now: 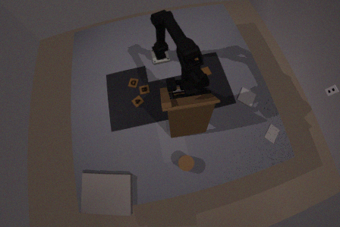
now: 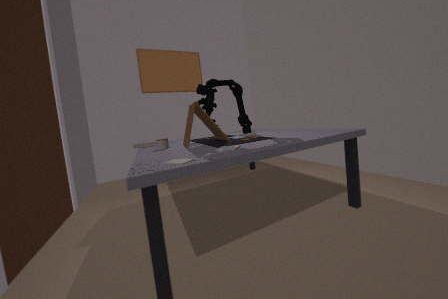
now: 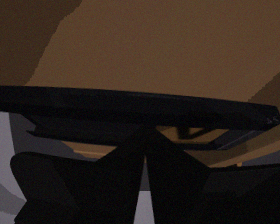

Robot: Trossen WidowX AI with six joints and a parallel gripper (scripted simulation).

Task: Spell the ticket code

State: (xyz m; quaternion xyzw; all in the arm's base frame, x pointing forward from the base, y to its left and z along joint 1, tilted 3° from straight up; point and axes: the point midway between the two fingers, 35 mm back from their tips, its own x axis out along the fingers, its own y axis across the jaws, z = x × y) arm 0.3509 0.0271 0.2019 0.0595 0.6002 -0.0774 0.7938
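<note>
Now: the letter tile 25 cm to the right of my gripper tip, 24 cm behind it and 17 cm below it. From my gripper tip the other things lie so: white box (57 cm to the right, 34 cm ahead, 16 cm below); then white ticket (9 cm below, 6 cm behind, 1 cm to the right); then dark mat (17 cm below, 16 cm behind, 5 cm to the right).
</note>
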